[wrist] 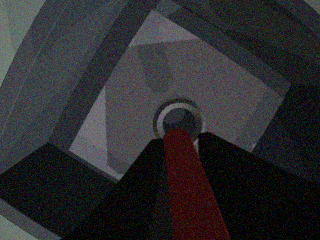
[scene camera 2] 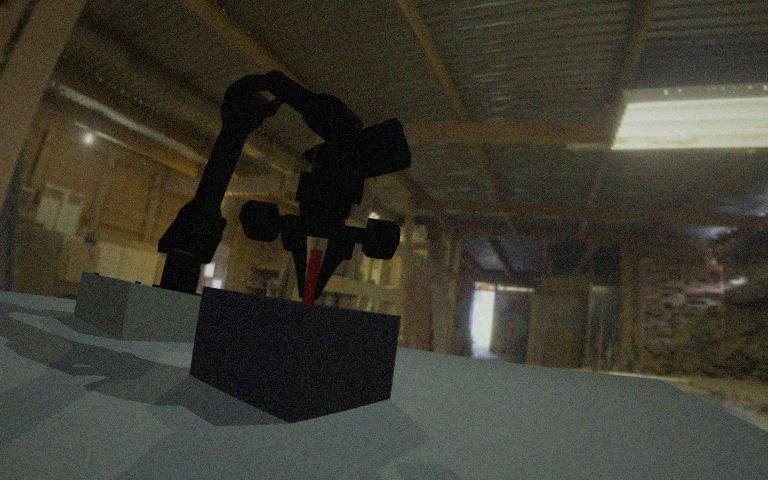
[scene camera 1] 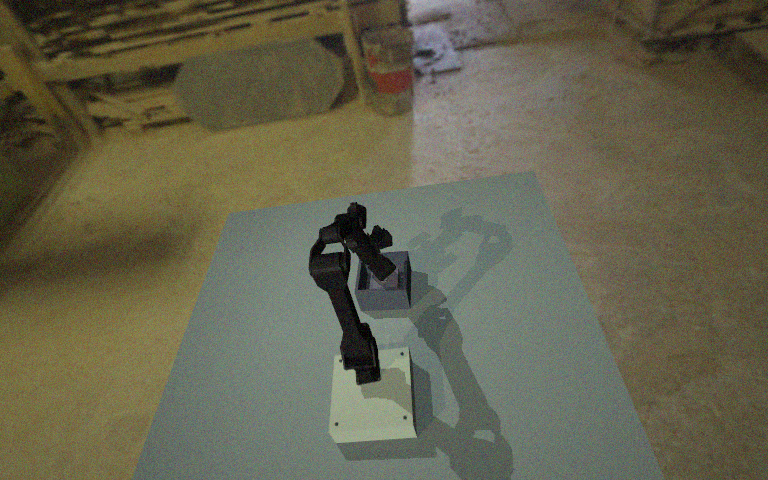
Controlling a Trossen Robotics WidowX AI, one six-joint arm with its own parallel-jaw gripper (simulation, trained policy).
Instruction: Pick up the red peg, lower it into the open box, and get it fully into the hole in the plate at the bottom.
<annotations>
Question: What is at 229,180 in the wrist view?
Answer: My gripper.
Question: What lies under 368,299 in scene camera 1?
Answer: A box.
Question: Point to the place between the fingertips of my gripper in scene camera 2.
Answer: At 308,298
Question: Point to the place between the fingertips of my gripper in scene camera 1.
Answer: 381,269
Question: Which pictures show the box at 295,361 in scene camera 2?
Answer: The wrist view, scene camera 2 and scene camera 1: all of them.
</annotations>
